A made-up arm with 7 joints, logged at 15 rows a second.
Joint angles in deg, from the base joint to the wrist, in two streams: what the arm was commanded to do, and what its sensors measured. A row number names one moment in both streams.
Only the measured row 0 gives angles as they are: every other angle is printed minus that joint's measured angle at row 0.
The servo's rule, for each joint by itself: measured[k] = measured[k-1] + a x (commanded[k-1-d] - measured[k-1]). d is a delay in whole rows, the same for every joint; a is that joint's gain. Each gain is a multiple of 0.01, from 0.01 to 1. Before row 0 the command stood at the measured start. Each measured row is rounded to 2 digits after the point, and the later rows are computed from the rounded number. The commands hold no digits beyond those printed.
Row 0, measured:
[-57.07, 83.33, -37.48, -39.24, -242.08, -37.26, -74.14]
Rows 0 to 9, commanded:
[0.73, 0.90, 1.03, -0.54, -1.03, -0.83, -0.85]
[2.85, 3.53, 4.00, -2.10, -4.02, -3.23, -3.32]
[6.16, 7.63, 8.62, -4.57, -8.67, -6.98, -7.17]
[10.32, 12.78, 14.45, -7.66, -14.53, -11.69, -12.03]
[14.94, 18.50, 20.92, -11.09, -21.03, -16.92, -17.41]
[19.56, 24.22, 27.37, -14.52, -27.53, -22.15, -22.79]
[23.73, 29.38, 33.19, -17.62, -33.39, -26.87, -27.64]
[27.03, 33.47, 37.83, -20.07, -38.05, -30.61, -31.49]
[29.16, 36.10, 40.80, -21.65, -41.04, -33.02, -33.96]
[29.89, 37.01, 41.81, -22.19, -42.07, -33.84, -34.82]
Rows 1 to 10, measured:
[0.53, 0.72, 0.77, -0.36, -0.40, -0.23, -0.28]
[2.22, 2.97, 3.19, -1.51, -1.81, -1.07, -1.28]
[5.10, 6.70, 7.26, -3.53, -4.49, -2.72, -3.22]
[8.91, 11.56, 12.65, -6.26, -8.41, -5.23, -6.13]
[13.31, 17.11, 18.85, -9.45, -13.33, -8.50, -9.85]
[17.87, 22.80, 25.24, -12.80, -18.87, -12.32, -14.12]
[22.15, 28.06, 31.20, -15.98, -24.53, -16.39, -18.58]
[25.71, 32.39, 36.17, -18.68, -29.80, -20.37, -22.84]
[28.23, 35.36, 39.64, -20.64, -34.18, -23.91, -26.51]
[29.44, 36.68, 41.27, -21.66, -37.26, -26.69, -29.25]
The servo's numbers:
d 0
a 0.73 0.80 0.75 0.66 0.39 0.28 0.33

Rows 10 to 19, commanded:
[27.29, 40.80, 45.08, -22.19, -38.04, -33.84, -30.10]
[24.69, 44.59, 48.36, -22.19, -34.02, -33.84, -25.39]
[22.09, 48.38, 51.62, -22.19, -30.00, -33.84, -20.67]
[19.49, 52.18, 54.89, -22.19, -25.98, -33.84, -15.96]
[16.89, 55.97, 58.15, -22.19, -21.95, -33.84, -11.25]
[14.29, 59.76, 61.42, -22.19, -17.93, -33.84, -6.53]
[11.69, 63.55, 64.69, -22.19, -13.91, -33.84, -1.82]
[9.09, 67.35, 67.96, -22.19, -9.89, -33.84, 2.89]
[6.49, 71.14, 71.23, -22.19, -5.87, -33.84, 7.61]
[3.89, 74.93, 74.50, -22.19, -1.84, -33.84, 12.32]
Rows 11 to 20, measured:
[27.87, 39.98, 44.13, -22.01, -37.56, -28.69, -29.53]
[25.55, 43.67, 47.30, -22.13, -36.18, -30.13, -28.16]
[23.02, 47.44, 50.54, -22.17, -33.77, -31.17, -25.69]
[20.44, 51.23, 53.80, -22.18, -30.73, -31.92, -22.48]
[17.85, 55.02, 57.06, -22.19, -27.31, -32.46, -18.77]
[15.25, 58.81, 60.33, -22.19, -23.65, -32.85, -14.73]
[12.65, 62.60, 63.60, -22.19, -19.85, -33.13, -10.47]
[10.05, 66.40, 66.87, -22.19, -15.97, -33.33, -6.06]
[7.45, 70.19, 70.14, -22.19, -12.03, -33.47, -1.55]
[4.85, 73.98, 73.41, -22.19, -8.06, -33.57, 3.03]

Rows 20 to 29, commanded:
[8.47, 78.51, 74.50, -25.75, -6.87, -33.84, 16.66]
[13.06, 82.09, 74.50, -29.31, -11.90, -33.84, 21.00]
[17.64, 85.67, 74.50, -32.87, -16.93, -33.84, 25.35]
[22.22, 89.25, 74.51, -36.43, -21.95, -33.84, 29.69]
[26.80, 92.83, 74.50, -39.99, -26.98, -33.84, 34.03]
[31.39, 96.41, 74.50, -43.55, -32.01, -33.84, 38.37]
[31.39, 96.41, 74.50, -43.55, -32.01, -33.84, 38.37]
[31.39, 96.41, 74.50, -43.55, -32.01, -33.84, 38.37]
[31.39, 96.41, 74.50, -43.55, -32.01, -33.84, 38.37]
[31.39, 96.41, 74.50, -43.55, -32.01, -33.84, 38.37]
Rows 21 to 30, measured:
[7.49, 77.60, 74.23, -24.54, -7.60, -33.65, 7.53]
[11.56, 81.19, 74.43, -27.69, -9.28, -33.70, 11.98]
[16.00, 84.77, 74.48, -31.11, -12.26, -33.74, 16.39]
[20.54, 88.35, 74.50, -34.62, -16.04, -33.77, 20.78]
[25.11, 91.93, 74.50, -38.16, -20.31, -33.79, 25.15]
[29.69, 95.51, 74.50, -41.72, -24.87, -33.80, 29.51]
[30.93, 96.23, 74.50, -42.93, -27.65, -33.81, 32.43]
[31.27, 96.37, 74.50, -43.34, -29.35, -33.82, 34.39]
[31.36, 96.40, 74.50, -43.48, -30.39, -33.83, 35.70]
[31.38, 96.41, 74.50, -43.53, -31.02, -33.83, 36.58]

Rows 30 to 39, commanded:
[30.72, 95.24, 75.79, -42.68, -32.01, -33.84, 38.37]
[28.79, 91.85, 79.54, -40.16, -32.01, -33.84, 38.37]
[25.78, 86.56, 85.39, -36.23, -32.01, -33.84, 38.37]
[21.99, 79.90, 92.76, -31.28, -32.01, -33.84, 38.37]
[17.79, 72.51, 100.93, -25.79, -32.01, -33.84, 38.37]
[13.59, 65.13, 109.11, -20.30, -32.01, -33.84, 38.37]
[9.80, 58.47, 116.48, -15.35, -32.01, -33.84, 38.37]
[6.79, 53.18, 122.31, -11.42, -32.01, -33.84, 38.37]
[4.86, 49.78, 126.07, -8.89, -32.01, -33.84, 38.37]
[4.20, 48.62, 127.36, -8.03, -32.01, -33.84, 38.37]
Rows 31 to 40, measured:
[30.90, 95.47, 75.47, -42.97, -31.41, -33.83, 37.17]
[29.36, 92.57, 78.52, -41.12, -31.64, -33.83, 37.57]
[26.75, 87.76, 83.67, -37.89, -31.78, -33.83, 37.83]
[23.28, 81.47, 90.49, -33.53, -31.87, -33.83, 38.01]
[19.27, 74.30, 98.32, -28.42, -31.92, -33.83, 38.13]
[15.12, 66.96, 106.41, -23.06, -31.96, -33.83, 38.21]
[11.24, 60.17, 113.96, -17.97, -31.98, -33.83, 38.26]
[7.99, 54.58, 120.22, -13.65, -31.99, -33.83, 38.30]
[5.71, 50.74, 124.61, -10.51, -32.00, -33.83, 38.32]
[4.61, 49.04, 126.67, -8.87, -32.00, -33.83, 38.34]

